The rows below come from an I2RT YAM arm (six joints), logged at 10 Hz.
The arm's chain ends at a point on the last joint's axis. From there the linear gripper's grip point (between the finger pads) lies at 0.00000 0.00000 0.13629 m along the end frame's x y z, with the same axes.
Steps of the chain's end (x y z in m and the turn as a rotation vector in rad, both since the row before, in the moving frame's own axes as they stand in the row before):
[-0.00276, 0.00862, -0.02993, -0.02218, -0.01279, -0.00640]
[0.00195, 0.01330, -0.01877, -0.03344, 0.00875, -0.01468]
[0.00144, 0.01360, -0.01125, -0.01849, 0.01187, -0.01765]
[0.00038, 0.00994, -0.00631, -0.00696, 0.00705, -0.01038]
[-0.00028, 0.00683, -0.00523, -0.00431, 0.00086, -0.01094]
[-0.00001, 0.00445, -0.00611, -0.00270, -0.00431, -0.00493]
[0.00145, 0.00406, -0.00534, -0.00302, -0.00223, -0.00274]
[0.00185, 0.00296, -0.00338, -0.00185, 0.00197, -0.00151]
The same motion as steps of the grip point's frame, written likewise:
[-0.00449, 0.01165, -0.02997, -0.02218, -0.01279, -0.00640]
[0.00318, 0.01785, -0.01885, -0.03344, 0.00875, -0.01468]
[0.00308, 0.01611, -0.01128, -0.01849, 0.01187, -0.01765]
[0.00135, 0.01088, -0.00632, -0.00696, 0.00705, -0.01038]
[-0.00016, 0.00742, -0.00523, -0.00431, 0.00086, -0.01094]
[-0.00060, 0.00482, -0.00611, -0.00270, -0.00431, -0.00493]
[0.00115, 0.00447, -0.00534, -0.00302, -0.00223, -0.00274]
[0.00212, 0.00321, -0.00338, -0.00185, 0.00197, -0.00151]

